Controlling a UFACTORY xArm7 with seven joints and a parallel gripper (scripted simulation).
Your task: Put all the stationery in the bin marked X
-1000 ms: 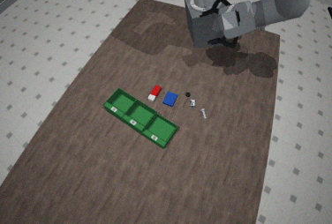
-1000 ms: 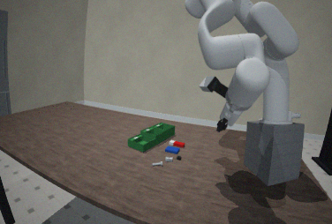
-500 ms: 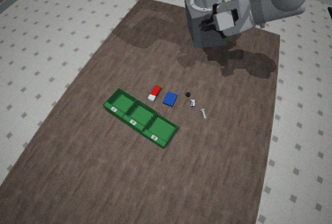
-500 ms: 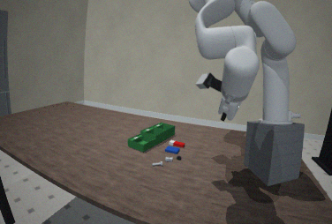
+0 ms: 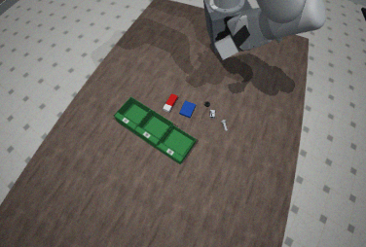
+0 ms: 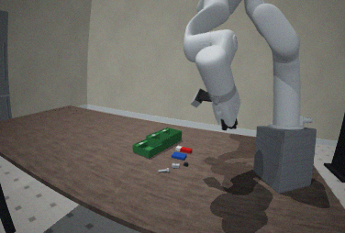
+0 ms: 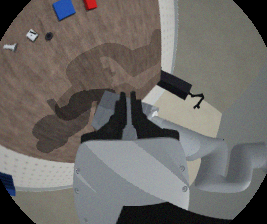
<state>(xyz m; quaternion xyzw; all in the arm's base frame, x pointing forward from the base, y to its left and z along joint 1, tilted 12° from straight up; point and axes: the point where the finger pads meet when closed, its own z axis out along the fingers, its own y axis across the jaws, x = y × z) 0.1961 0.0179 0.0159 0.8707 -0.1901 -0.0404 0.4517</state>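
Now: the green three-compartment bin 28 cm ahead of my hand, 16 cm below it and 14 cm to the right of it. Round my hand: white-grey piece (17 cm below, 17 cm ahead, 2 cm to the left); then blue block (18 cm below, 17 cm ahead, 6 cm to the right); then black round thing (18 cm below, 14 cm ahead).
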